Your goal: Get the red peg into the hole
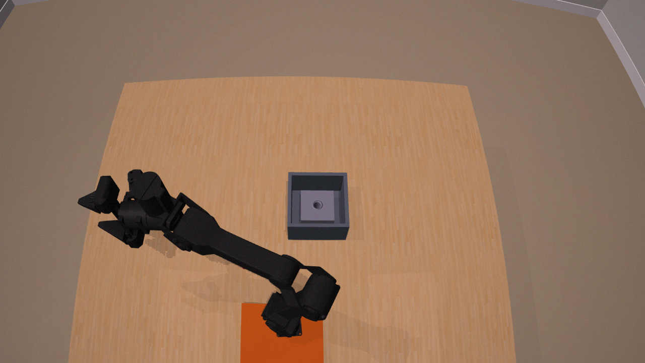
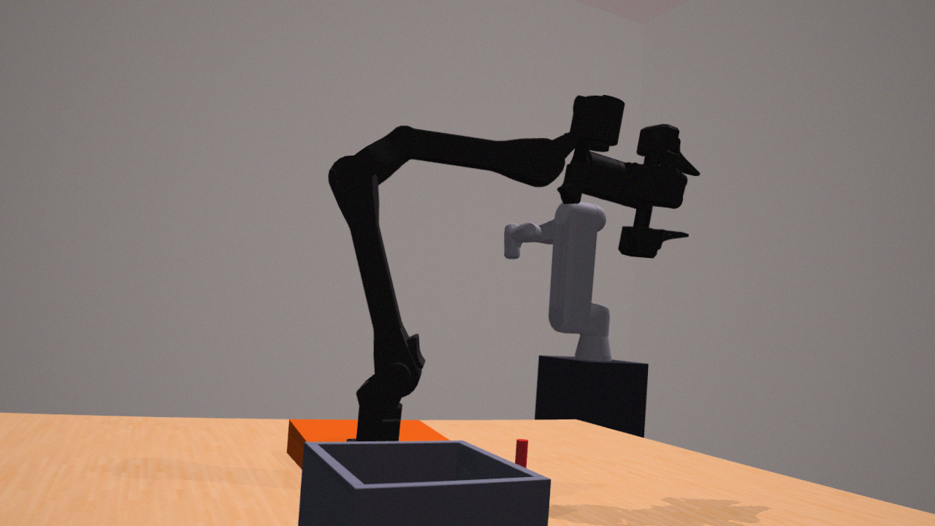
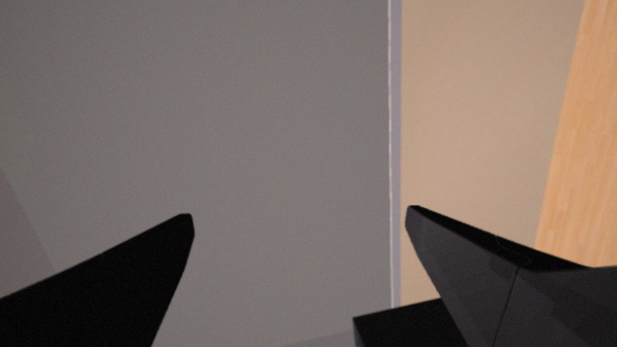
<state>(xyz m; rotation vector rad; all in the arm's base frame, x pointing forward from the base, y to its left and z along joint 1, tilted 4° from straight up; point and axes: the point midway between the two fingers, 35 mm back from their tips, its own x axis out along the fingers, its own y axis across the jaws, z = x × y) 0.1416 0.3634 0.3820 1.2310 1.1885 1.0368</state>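
My gripper tip is now 37 cm above the red peg, 29 cm to the left of it and 1 cm short of it. From my gripper tip the other things lie so: dark box: 50 cm to the right, 38 cm below, 15 cm ahead; grey plate: 50 cm to the right, 36 cm below, 15 cm ahead.
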